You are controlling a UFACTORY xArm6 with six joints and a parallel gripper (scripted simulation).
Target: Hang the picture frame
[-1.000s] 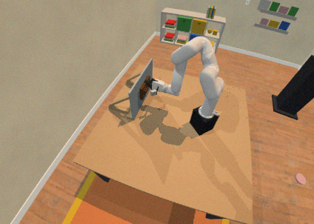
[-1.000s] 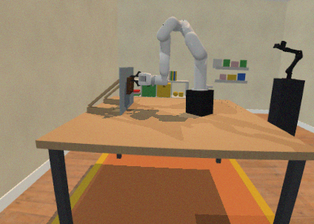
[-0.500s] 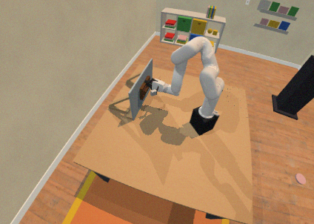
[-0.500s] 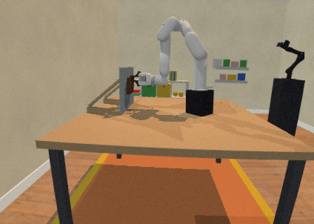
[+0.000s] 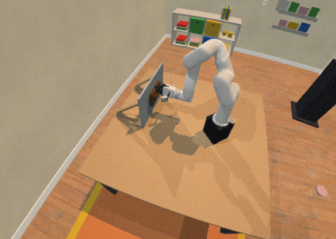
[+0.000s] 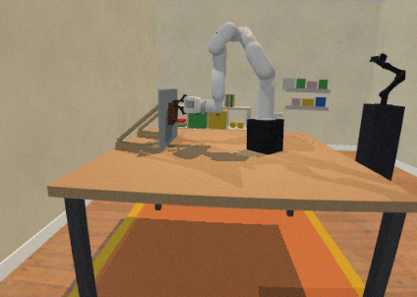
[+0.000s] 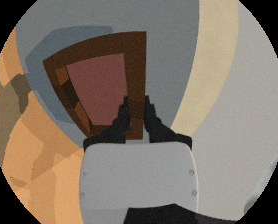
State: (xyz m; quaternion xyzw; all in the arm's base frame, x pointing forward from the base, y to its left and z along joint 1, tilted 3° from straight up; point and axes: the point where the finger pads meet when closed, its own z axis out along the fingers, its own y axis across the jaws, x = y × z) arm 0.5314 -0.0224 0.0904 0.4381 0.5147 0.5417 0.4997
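The brown picture frame lies 20 mm ahead of my hand, 10 mm to the left of it and 50 mm below it. Also, from my hand: grey panel: 40 mm ahead, 80 mm below.
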